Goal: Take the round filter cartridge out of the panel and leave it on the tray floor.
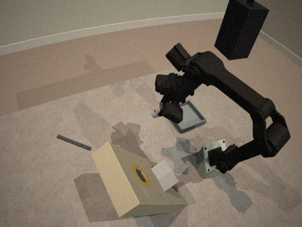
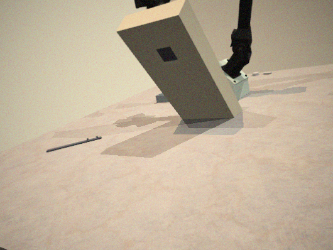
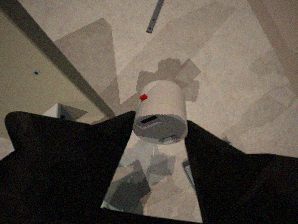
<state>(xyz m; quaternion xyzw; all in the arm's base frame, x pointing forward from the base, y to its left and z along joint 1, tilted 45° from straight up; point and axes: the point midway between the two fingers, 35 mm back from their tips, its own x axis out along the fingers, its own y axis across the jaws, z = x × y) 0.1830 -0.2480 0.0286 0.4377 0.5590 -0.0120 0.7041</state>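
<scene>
Right now the grey tray is 23 cm behind my gripper tip, 12 cm to the right of it and 25 cm below it. Round my gripper tip: round grey filter cartridge (right at my gripper tip); cream service panel (11 cm ahead, 20 cm to the left, 9 cm below).
</scene>
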